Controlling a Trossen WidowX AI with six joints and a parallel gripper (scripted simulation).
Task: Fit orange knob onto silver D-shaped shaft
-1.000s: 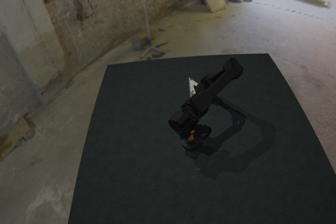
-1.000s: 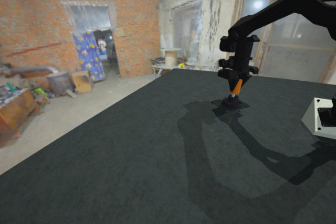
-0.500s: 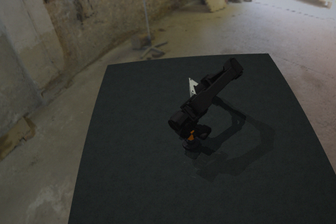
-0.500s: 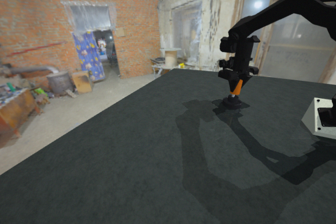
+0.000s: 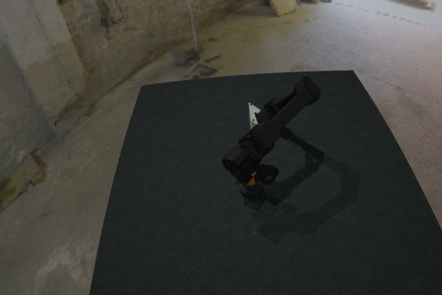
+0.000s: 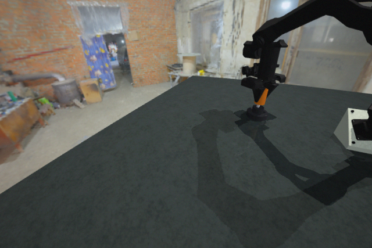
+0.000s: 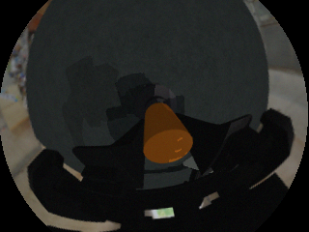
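The orange knob lies 3 cm above my gripper tip. Also, from my gripper tip: round pedestal 4 cm below.
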